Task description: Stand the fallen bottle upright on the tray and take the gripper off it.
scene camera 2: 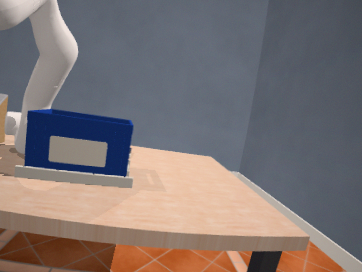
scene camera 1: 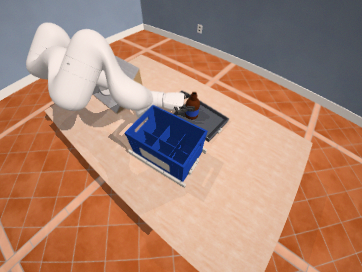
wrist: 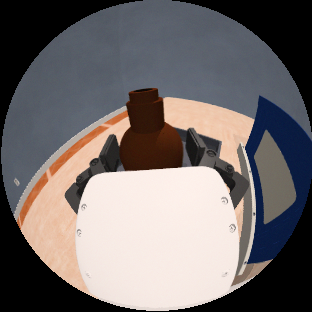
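The brown bottle with a blue label stands upright on the dark tray. It does not show in the scene camera 2 view, where the crate stands in front. My gripper is open, with nothing held. In the wrist view its two fingers stand at either side of the bottle, with gaps showing between them and its brown body. The lower part of the bottle is hidden behind the white gripper housing in that view.
A blue divided crate stands close beside the tray and the gripper, on the right in the wrist view. A light rail runs along its base. A grey-topped box stands behind the arm.
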